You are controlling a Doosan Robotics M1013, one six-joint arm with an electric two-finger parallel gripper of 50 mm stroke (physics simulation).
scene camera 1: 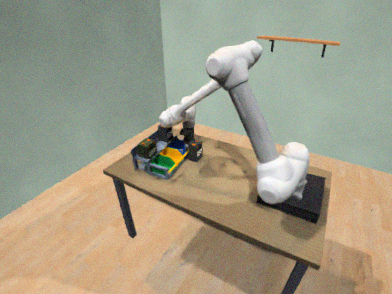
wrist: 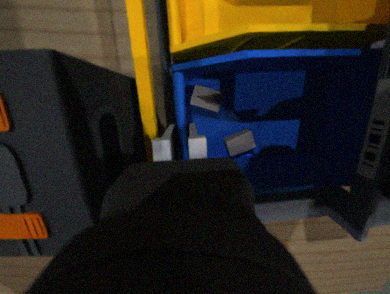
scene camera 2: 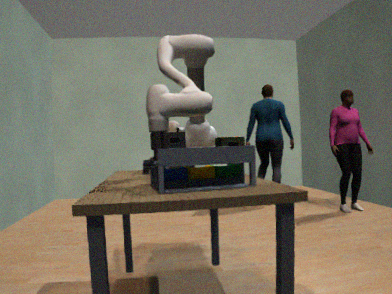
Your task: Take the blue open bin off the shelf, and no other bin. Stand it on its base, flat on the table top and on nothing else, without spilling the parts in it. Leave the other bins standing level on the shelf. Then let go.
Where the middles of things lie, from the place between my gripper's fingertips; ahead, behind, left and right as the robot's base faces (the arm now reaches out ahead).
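The blue open bin (wrist: 307, 109) is 70 mm ahead of my hand, 20 mm to the left of it and 10 mm above it. The dark case (wrist: 78, 125) is 70 mm behind my hand and 40 mm above it. As for the yellow bin (wrist: 191, 37), I find it 60 mm ahead of my hand, 130 mm to the left of it and 10 mm above it.
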